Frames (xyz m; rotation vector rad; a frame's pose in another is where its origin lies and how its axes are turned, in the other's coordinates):
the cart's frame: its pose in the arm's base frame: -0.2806 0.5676 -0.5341 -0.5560 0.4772 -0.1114
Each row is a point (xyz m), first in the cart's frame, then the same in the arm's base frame.
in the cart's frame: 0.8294 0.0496 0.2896
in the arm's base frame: 0.5869 0.5597 -0.6811
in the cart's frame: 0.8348 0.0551 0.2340
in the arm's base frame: 0.5657 0.5363 -0.7276
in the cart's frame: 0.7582 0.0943 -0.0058
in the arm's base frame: 0.3856 0.4716 -0.8957
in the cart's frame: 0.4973 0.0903 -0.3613
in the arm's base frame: -0.0103 0.3567 -1.0523
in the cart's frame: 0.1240 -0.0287 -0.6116
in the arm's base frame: -0.4540 0.2208 -1.0239
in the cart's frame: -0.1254 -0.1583 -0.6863
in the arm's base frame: -0.7063 0.1320 -0.9095
